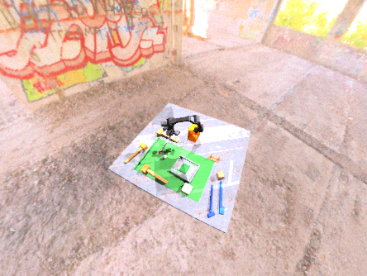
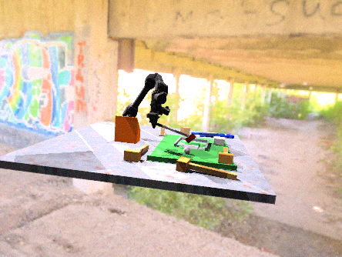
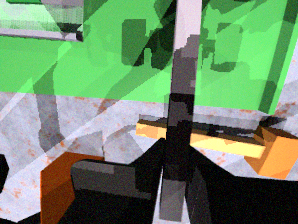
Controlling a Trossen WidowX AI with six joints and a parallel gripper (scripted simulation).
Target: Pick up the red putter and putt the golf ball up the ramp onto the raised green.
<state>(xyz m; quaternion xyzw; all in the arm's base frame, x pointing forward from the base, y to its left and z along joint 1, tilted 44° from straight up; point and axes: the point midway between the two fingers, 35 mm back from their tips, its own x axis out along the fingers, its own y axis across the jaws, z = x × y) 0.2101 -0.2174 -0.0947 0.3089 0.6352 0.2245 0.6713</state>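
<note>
The putter lies 120 mm ahead of my gripper tip and 10 mm to the right of it. Also, from my gripper tip: white cube 460 mm ahead, 360 mm to the left, 120 mm below; then tan block 630 mm to the left, 200 mm ahead, 110 mm below; then white golf ball 210 mm ahead, 120 mm below, 10 mm to the left.
</note>
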